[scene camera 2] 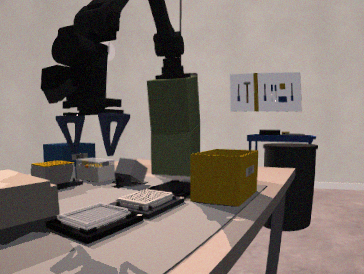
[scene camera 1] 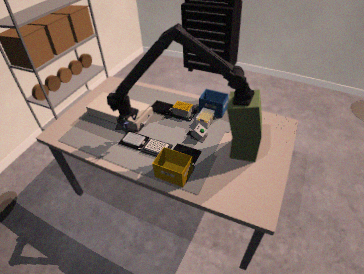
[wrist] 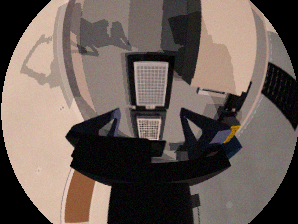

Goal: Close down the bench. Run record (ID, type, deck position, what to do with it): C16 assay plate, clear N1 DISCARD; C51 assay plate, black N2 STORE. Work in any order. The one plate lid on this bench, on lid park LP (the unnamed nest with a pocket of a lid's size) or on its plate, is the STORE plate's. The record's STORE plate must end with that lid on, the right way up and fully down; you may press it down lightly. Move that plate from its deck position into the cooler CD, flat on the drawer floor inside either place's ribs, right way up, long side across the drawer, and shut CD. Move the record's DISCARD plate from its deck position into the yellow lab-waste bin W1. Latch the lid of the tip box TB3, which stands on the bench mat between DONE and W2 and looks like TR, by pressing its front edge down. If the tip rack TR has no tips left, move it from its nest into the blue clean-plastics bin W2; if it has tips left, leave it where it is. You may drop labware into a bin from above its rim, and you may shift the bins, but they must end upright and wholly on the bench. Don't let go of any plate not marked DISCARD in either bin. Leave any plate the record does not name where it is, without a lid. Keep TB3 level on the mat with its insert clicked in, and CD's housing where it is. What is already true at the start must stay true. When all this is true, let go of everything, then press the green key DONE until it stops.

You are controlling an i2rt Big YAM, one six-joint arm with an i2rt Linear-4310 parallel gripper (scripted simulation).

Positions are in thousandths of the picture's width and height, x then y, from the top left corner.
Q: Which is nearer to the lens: the white gridded plate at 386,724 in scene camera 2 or the yellow-topped tip rack TR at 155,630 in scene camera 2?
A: The white gridded plate.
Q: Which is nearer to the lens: the yellow-topped tip rack TR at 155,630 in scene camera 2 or the yellow bin W1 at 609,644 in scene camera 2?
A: The yellow bin W1.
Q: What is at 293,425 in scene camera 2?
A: My gripper.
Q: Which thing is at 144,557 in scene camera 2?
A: A blue bin W2.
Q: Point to a cooler CD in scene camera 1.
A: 273,396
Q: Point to a yellow bin W1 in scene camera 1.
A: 474,608
